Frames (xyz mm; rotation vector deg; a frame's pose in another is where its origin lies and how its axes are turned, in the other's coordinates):
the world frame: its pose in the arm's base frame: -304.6 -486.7 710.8 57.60 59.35 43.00
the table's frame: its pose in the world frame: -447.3 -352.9 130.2 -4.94 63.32 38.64
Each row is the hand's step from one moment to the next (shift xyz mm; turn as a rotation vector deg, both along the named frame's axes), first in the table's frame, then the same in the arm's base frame.
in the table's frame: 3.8 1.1 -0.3 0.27 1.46 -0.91
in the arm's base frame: -2.9 2.1 1.7 -0.80 -0.83 1.31
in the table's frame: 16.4 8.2 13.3 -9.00 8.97 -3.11
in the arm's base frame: -2.4 18.1 13.4 4.46 -10.50 6.41
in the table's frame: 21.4 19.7 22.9 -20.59 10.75 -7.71
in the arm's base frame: 0.9 25.2 27.1 9.61 -21.92 5.12
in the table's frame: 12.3 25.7 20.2 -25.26 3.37 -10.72
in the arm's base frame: 5.7 15.7 30.7 10.73 -25.25 -3.43
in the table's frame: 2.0 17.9 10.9 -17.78 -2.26 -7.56
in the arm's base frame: 6.5 4.3 19.6 7.46 -16.59 -6.89
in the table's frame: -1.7 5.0 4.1 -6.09 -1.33 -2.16
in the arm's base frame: 4.2 0.4 5.2 2.84 -5.24 -2.82
